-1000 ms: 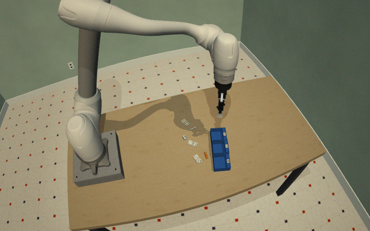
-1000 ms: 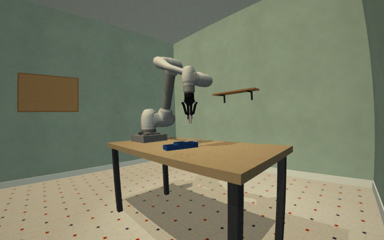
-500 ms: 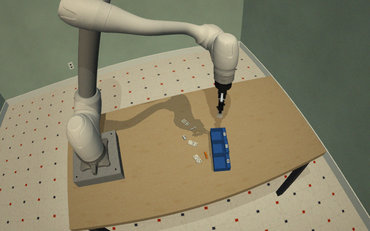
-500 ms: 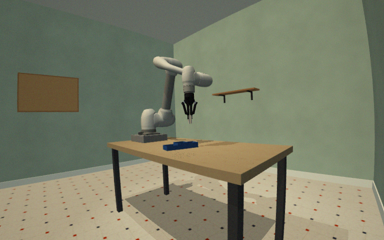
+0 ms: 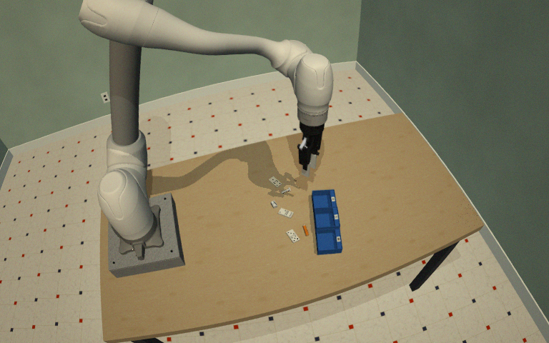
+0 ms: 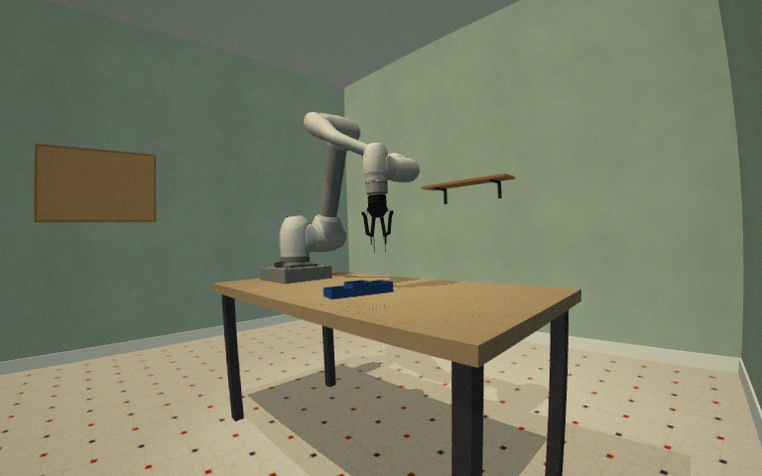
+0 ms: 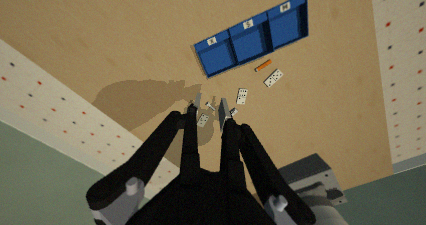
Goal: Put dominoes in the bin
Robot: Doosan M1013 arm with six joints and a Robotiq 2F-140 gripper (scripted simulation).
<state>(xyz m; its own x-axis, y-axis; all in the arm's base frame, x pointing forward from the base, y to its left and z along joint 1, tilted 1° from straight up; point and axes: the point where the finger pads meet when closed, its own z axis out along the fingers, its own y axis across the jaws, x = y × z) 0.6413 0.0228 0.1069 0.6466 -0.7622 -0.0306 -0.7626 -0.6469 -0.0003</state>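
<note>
Right now my hand is 180 mm above the white domino, 100 mm to the right of it and 90 mm past it. The rest, counted from my hand: grey screw 170 mm below, 60 mm behind, 50 mm to the left; then blue bin 160 mm below, 140 mm to the right, 30 mm ahead; then orange stick 180 mm below, 140 mm to the right, 50 mm behind.
</note>
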